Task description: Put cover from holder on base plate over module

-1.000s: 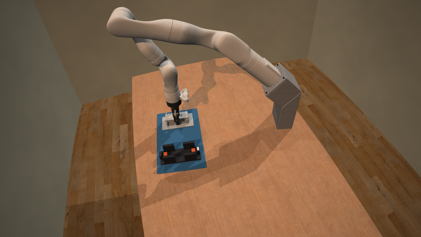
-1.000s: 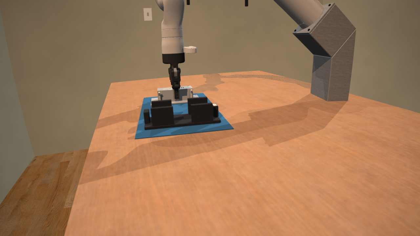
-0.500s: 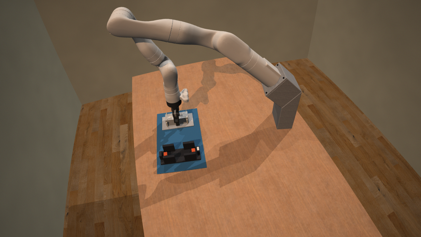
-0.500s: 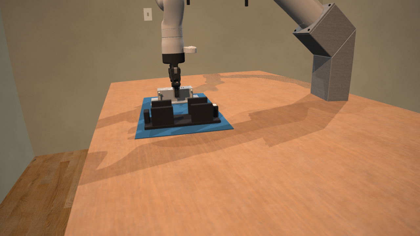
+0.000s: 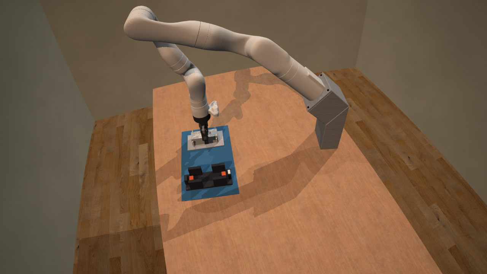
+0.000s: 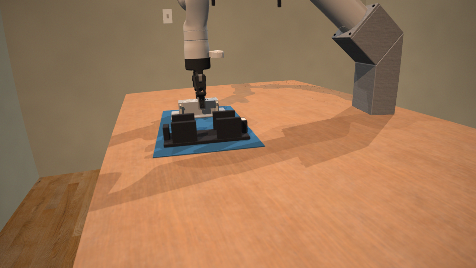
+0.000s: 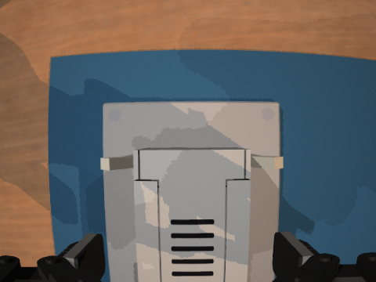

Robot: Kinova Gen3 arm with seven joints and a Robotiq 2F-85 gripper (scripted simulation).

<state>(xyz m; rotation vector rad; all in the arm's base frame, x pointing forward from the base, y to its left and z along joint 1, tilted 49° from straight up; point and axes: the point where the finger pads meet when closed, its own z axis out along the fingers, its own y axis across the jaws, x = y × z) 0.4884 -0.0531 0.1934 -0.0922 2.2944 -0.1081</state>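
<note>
My gripper is now 10 mm short of the light grey cover and 10 mm above it.
</note>
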